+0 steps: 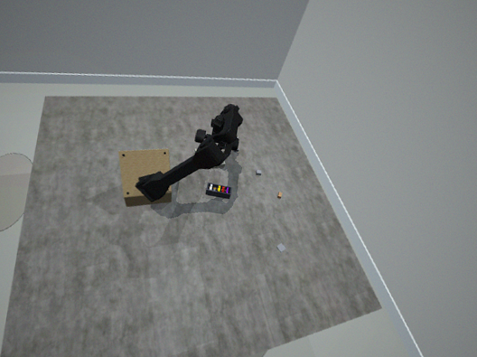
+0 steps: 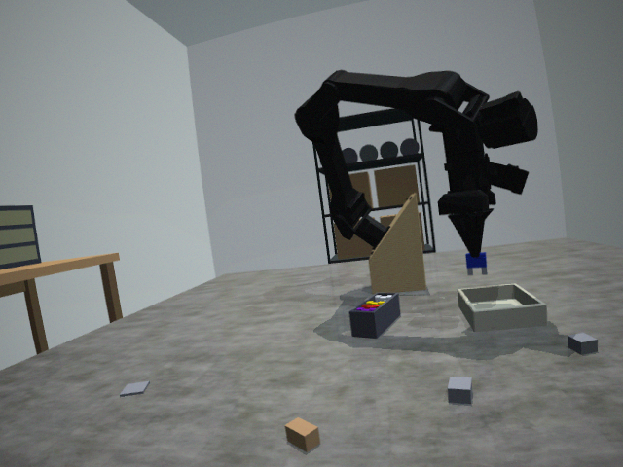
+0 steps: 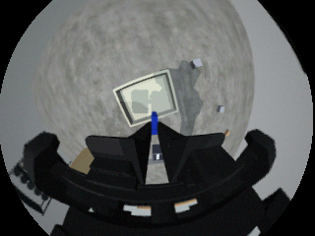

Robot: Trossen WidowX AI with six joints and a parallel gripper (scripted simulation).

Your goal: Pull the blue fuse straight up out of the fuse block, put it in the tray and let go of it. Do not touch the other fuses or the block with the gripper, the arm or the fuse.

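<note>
Now: the blue fuse 1 cm below my gripper tip. Round my gripper tip: flat grey tile 15 cm ahead, 49 cm to the right, 10 cm below; then beige tray 3 cm to the left, 9 cm below.
</note>
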